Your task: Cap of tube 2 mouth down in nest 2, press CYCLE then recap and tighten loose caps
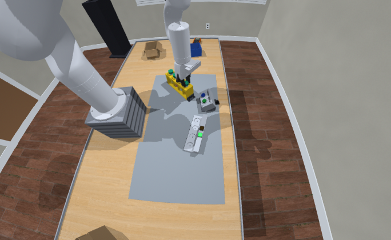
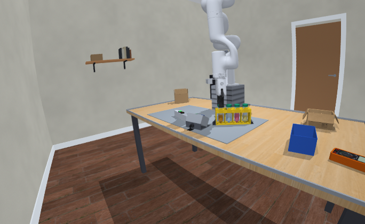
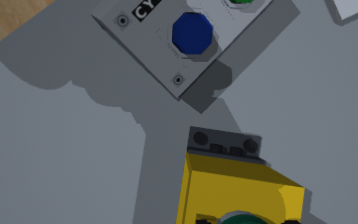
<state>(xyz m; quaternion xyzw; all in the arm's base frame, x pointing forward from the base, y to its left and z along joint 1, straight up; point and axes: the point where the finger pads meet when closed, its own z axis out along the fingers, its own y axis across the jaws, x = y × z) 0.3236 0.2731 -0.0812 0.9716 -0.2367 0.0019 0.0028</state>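
My hand is 13 cm short of the green key, 8 cm to the left of it and 6 cm above it. Round my hand: green cap (8 cm behind, 6 cm to the left, 1 cm below); then key housing (14 cm ahead, 5 cm to the right, 7 cm below); then blue key (11 cm ahead, 3 cm to the right, 6 cm below).
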